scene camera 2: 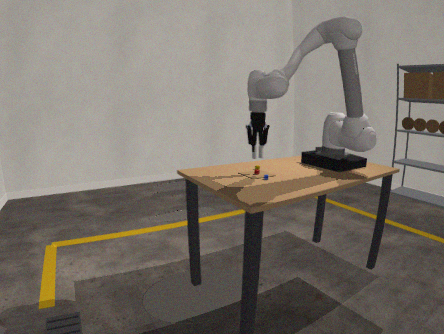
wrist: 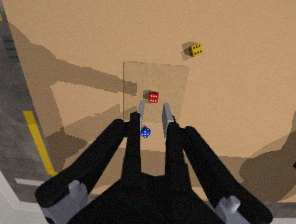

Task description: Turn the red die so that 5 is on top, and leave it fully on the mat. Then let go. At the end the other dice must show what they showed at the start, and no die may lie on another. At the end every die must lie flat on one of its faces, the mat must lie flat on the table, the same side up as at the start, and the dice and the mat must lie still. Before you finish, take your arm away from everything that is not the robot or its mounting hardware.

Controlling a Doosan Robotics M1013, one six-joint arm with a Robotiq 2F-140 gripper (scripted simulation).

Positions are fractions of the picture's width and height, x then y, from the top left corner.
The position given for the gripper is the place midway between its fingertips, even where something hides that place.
In view: the gripper (wrist: 0.52,0.48) and a tan mat (wrist: 0.47,0.35).
